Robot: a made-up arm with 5 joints. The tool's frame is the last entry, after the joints. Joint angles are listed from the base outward. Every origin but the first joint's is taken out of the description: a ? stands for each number. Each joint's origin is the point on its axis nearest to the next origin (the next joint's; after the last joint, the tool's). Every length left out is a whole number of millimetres.
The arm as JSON. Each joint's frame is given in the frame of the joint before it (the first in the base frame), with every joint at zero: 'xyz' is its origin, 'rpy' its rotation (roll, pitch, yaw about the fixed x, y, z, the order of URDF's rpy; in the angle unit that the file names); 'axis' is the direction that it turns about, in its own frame. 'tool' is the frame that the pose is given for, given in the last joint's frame.
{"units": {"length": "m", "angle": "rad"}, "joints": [
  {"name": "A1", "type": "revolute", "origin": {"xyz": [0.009, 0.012, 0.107], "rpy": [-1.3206, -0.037, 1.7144]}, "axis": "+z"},
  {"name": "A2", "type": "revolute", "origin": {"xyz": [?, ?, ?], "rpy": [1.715, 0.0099, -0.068]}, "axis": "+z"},
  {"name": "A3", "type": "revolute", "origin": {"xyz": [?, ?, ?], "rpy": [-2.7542, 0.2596, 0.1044]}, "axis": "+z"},
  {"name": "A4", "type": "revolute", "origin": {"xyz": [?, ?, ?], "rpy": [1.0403, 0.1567, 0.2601]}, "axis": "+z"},
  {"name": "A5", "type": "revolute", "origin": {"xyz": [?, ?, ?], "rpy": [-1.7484, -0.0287, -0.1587]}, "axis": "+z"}
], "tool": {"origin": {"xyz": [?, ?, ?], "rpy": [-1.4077, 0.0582, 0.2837]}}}
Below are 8 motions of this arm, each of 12 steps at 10 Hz.
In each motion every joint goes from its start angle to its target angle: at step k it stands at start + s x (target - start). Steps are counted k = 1, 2, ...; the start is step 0. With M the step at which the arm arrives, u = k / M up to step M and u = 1 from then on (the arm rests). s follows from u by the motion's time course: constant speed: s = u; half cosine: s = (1 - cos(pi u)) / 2; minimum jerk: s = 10 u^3 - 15 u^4 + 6 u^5.
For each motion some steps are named. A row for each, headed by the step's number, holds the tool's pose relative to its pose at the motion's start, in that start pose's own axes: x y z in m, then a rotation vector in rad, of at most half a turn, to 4 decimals.
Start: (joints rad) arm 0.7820 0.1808 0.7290 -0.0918 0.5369
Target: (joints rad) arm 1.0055 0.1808 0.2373 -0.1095 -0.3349
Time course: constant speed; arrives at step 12
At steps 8, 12:
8: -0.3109 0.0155 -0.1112 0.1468 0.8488 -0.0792
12: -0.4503 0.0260 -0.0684 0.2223 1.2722 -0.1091

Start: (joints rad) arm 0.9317 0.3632 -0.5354 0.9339 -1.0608
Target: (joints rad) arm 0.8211 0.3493 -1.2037 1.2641 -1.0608
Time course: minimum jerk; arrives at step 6
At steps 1, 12:
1: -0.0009 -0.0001 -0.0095 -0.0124 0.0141 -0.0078
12: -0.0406 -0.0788 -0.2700 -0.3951 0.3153 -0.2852

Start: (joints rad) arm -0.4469 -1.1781 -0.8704 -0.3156 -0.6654
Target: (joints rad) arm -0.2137 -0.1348 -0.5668 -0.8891 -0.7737
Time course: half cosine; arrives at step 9
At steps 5, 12:
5: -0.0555 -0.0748 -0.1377 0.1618 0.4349 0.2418
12: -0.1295 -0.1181 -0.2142 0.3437 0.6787 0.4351

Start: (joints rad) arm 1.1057 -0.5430 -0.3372 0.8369 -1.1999
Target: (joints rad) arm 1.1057 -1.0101 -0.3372 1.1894 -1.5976
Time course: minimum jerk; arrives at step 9
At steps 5, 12:
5: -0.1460 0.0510 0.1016 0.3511 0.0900 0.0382
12: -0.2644 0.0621 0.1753 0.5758 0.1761 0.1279

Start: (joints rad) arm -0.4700 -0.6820 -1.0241 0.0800 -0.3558
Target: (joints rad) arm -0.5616 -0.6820 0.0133 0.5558 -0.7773
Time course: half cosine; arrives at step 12
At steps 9, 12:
9: 0.0536 -0.1415 0.2290 0.2033 -0.4358 -0.7773
12: 0.0421 -0.1560 0.2769 0.2986 -0.5256 -0.8765

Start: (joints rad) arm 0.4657 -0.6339 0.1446 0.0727 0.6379
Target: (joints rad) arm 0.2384 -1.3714 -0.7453 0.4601 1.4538
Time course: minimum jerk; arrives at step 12
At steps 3, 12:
3: 0.0445 0.0012 0.0351 0.0268 -0.0846 -0.0258
12: 0.2820 -0.0466 0.4379 0.1612 -0.7894 -0.2168

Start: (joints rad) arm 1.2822 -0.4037 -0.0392 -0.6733 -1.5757
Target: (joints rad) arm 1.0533 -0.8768 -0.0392 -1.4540 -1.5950
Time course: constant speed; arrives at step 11
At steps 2, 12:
2: -0.0048 -0.0540 -0.0235 -0.1529 -0.0932 0.0121
12: -0.0158 -0.3197 -0.0130 -0.8332 -0.4756 -0.0624

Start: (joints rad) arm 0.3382 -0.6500 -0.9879 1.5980 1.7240
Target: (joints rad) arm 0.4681 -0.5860 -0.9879 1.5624 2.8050
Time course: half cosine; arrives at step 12
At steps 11, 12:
11: 0.1197 0.0817 0.2163 -0.0712 -0.9901 0.2625
12: 0.1188 0.0837 0.2210 -0.0715 -1.0072 0.2673

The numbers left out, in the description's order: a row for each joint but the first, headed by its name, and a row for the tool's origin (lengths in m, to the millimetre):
A2: 0.05 -0.235 0.0
A3: 0.208 -0.116 0.0
A4: 0.216 0.197 0.0
A5: -0.143 -0.284 0.0
tool: 0.259 -0.247 0.0

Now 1 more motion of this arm.
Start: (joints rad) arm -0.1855 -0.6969 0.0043 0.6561 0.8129
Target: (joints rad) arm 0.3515 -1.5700 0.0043 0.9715 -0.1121
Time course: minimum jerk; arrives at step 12
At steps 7, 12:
7: 0.1159 -0.3144 0.1554 -0.2647 -0.0220 -0.5449
12: 0.1106 -0.3633 0.3076 -0.1930 -0.1086 -0.8073

